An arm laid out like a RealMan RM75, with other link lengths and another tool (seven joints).
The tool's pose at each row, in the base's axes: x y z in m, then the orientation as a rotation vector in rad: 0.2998 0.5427 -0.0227 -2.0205 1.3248 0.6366; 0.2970 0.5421 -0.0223 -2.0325 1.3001 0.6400; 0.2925 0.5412 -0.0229 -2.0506 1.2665 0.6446; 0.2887 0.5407 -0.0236 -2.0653 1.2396 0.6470; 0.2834 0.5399 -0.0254 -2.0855 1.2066 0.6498; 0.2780 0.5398 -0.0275 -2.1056 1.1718 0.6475; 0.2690 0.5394 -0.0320 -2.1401 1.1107 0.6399; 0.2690 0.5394 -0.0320 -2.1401 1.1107 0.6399; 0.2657 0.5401 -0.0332 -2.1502 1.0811 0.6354; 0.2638 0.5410 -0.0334 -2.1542 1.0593 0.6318; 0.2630 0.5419 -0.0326 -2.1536 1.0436 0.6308
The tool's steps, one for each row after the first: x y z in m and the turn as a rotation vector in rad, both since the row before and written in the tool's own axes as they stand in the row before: -0.0010 0.0027 -0.0006 -0.0073 -0.0067 -0.0186; -0.0008 0.0046 0.0000 -0.0115 -0.0080 -0.0257; -0.0008 0.0038 0.0004 -0.0090 -0.0055 -0.0209; -0.0006 0.0055 0.0011 -0.0129 -0.0054 -0.0260; -0.0010 0.0054 0.0019 -0.0104 -0.0034 -0.0286; -0.0011 0.0093 0.0038 -0.0168 -0.0039 -0.0508; 0.0000 0.0000 0.0000 0.0000 0.0000 0.0000; -0.0013 0.0028 0.0017 -0.0029 -0.0044 -0.0237; -0.0014 0.0012 0.0010 0.0006 -0.0046 -0.0171; -0.0014 0.0000 0.0002 0.0024 -0.0058 -0.0113
